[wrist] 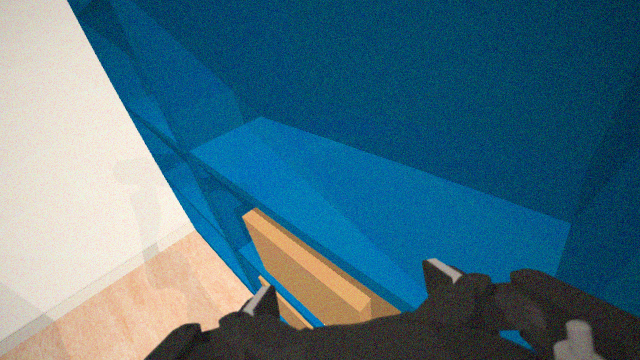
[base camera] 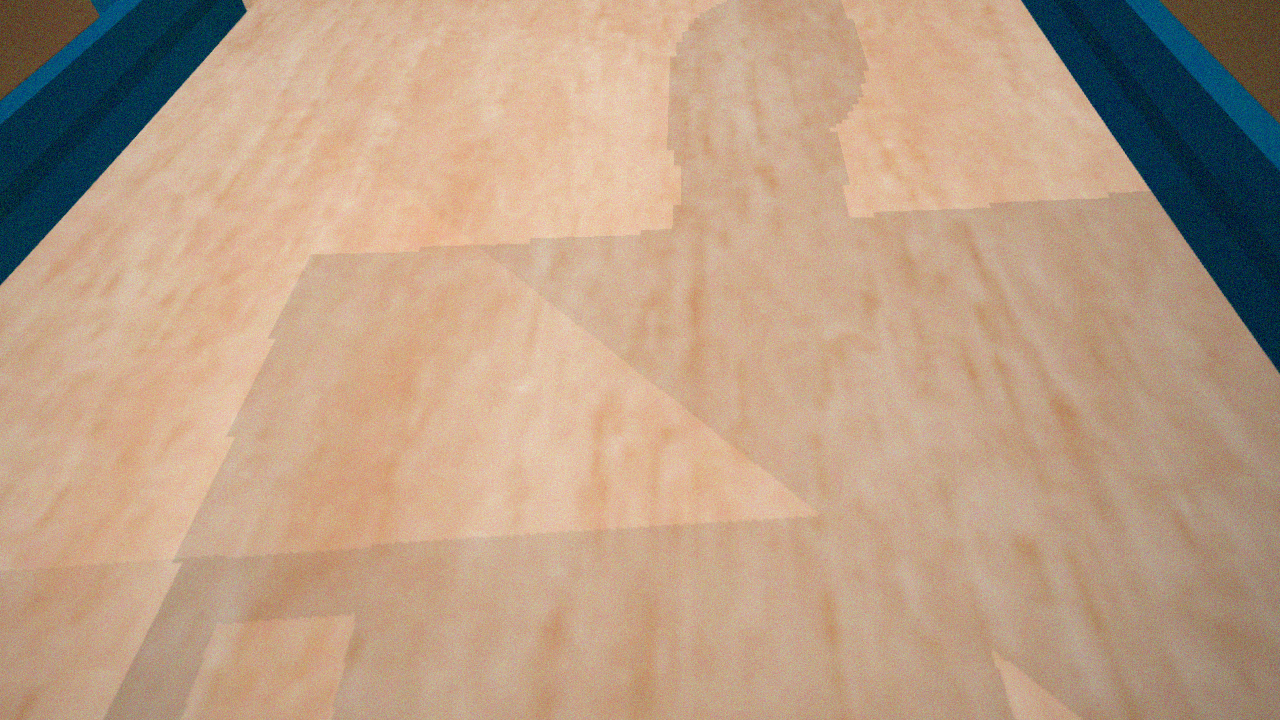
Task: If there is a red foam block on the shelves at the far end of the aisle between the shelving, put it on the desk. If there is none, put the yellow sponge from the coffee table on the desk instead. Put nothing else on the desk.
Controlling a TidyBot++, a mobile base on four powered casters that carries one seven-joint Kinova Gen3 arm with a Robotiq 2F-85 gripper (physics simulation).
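Frame: origin at the arm's base, x down, y ahead, z right, level; millimetres.
Seen in the pictures: gripper, between the fingertips: [wrist: 350, 289].
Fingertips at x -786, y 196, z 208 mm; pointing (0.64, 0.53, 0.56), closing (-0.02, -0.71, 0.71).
A point is followed by its place in that frame.
My gripper [wrist: 350, 290] @[z 208, x -786, y 196 mm] is open and empty in the wrist view, its two fingertips wide apart in front of blue shelving [wrist: 380, 200] @[z 470, x -594, y 333 mm]. The shelf board in the middle of the wrist view carries no object on the part that shows. A red foam block does not show in either view, nor do the yellow sponge, the coffee table or the desk. The gripper hides part of the lower shelves.
A tan box [wrist: 310, 265] @[z 371, x -407, y 460 mm] stands on a lower shelf, partly behind the gripper. A white wall [wrist: 75, 175] @[z 57, x -336, y 1924 mm] and wood floor [wrist: 200, 270] @[z 273, x 397, y 1507 mm] lie to the left. In the base camera view, blue shelving [base camera: 53, 152] @[z -465, x 358, y 659 mm] [base camera: 1190, 179] @[z 342, x 367, y 526 mm] edges both sides of the aisle floor [base camera: 537, 402] @[z -78, x 397, y 402 mm].
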